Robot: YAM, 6 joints.
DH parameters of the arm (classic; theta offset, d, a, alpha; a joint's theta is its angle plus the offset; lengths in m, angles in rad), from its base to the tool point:
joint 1: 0 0.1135 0.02 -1.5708
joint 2: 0 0 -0.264 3.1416
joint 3: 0.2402 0 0.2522 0
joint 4: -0.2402 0 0.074 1.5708
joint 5: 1.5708 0 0 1.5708
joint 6: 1.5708 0.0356 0 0
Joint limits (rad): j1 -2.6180..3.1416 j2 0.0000..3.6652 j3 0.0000..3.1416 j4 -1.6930..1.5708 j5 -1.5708..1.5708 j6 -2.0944..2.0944
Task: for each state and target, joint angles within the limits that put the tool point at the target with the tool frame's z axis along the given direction. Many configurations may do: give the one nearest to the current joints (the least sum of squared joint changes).
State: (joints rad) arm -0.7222 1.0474 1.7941 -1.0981 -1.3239 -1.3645
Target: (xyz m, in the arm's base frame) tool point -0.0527 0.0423 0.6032 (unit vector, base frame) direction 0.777 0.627 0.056
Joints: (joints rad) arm -0.2437 1.0977 2.6530 -1.4627 -0.9206 -1.3645
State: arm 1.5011 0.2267 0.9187 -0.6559 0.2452 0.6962
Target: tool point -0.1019 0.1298 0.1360 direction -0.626 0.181 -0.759
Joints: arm 2.1440 1.0166 0.3124 -0.2919 -0.4419 0.6962
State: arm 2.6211 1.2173 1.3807 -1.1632 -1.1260 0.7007
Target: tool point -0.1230 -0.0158 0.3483 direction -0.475 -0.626 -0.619
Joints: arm 3.0806 0.8348 1.0980 -1.2204 -0.7123 0.7007
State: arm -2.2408 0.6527 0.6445 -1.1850 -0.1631 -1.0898
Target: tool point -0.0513 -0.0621 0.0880 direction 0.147 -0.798 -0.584
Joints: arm -2.6043 0.5233 0.0018 -0.5993 -0.8648 -1.0898
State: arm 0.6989 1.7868 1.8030 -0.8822 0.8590 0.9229
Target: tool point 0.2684 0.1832 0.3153 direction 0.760 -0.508 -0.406
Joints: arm 0.6951 1.5813 1.3994 -0.8223 1.0689 0.9229
